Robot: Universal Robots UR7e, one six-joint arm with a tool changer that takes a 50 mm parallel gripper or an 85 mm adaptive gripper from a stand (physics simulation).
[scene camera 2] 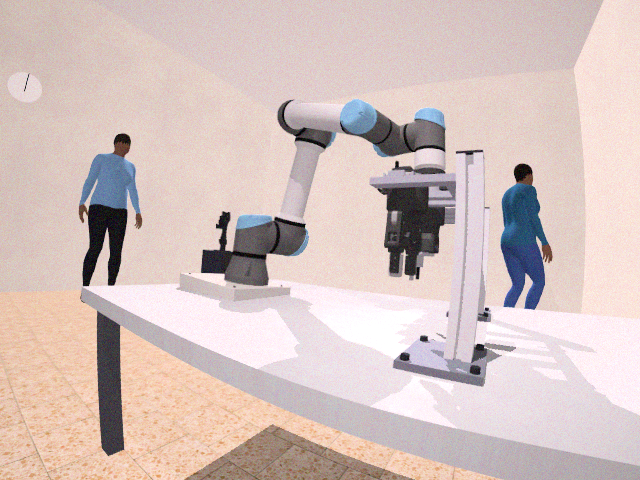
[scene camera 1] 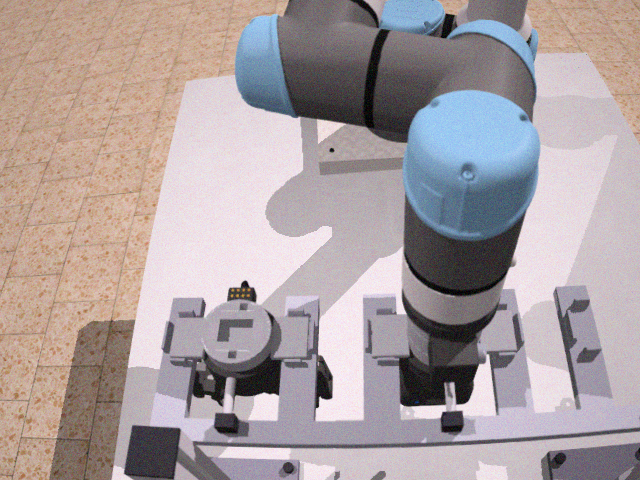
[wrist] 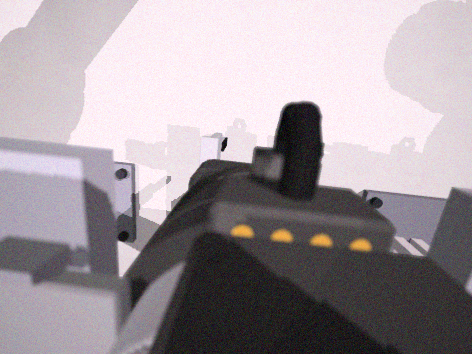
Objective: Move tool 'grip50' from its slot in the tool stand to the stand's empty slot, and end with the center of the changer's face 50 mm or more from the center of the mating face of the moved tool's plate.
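Seen in the pictures: arm's base, origin of the base link: (scene camera 2: 246, 281).
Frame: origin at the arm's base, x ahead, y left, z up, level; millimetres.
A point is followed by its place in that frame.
The changer (scene camera 1: 449, 353) at the arm's end is over the stand's middle slot, above the dark tool (scene camera 1: 436, 390) @[x 605, y -142, z 212 mm] (scene camera 2: 431, 240) @[x 579, y -168, z 161 mm], which I take for grip50. The tool's grey side wings (scene camera 1: 390, 335) @[x 561, y -173, z 252 mm] lie at the slot's prongs. In the wrist view its contact block (wrist: 305, 215) shows a row of orange contacts, uncovered beside the changer; the faces look very close, and the gap's size cannot be told. The gripper's fingers are mostly hidden behind the other tool in scene camera 2, so their opening cannot be told. The empty slot's prong (scene camera 1: 581, 335) @[x 603, y -8, z 247 mm] stands at the right.
The left slot holds another tool, with its round grey plate (scene camera 1: 237, 333) @[x 528, y -303, z 253 mm] facing up and its dark body below. Black-tipped rods (scene camera 1: 225, 422) @[x 613, y -320, z 262 mm] stand at the slots' rear. Stand posts (scene camera 2: 465, 258) @[x 627, y -388, z 123 mm] rise from bolted feet (scene camera 2: 429, 361) @[x 589, y -415, z -23 mm]. Two people stand beyond the table.
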